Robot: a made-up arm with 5 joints.
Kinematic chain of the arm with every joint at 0, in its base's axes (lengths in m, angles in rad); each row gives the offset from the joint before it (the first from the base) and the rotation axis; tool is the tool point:
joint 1: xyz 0 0 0.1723 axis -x
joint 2: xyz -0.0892 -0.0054 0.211 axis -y
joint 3: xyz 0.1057 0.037 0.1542 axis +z
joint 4: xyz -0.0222 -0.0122 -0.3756 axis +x
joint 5: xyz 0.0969 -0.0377 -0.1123 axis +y
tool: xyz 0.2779 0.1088 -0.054
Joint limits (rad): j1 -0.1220..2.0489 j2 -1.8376..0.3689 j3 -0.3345..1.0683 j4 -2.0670..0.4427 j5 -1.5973..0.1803
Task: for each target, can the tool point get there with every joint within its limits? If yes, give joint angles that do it. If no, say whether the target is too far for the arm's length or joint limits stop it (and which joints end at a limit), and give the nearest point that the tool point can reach.
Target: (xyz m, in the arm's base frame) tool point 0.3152 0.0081 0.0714
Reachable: yes | joints 1.5818 0.0469 -0.0938 -0.8452 -0.9459
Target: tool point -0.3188 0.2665 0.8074
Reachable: no: joint limits stop it (at a limit: joint 1, joint 2, joint 3, joint 5) | nearest point -0.3409 0.1845 0.4573 | short by 0.360 m
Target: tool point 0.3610 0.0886 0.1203
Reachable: yes | joints 0.6473 0.1040 0.0367 -0.6214 -0.6871
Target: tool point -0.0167 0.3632 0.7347
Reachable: no: joint limits stop it (at a limit: joint 1, joint 2, joint 3) | nearest point 0.1064 0.2058 0.4053 | short by 0.385 m
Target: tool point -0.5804 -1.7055 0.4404
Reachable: no: too far | nearest point -0.2464 -0.4142 0.2004 | short by 1.355 m
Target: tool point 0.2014 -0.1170 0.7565
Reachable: no: joint limits stop it (at a limit: joint 1, joint 3, joint 5) | nearest point 0.1346 -0.0889 0.5194 | short by 0.248 m
